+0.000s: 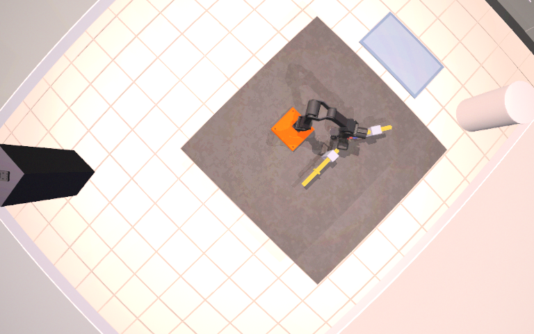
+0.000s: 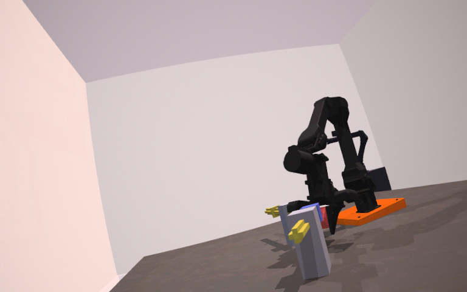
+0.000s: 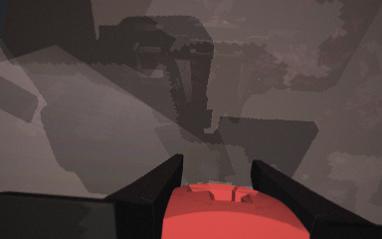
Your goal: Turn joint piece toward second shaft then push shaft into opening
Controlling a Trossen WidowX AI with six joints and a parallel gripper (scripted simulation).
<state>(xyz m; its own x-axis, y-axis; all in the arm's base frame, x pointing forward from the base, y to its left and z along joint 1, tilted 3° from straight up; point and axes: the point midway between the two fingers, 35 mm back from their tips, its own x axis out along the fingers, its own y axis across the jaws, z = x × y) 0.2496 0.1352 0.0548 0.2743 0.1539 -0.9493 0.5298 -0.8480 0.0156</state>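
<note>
The red joint piece lies 50 mm above my gripper tip.
</note>
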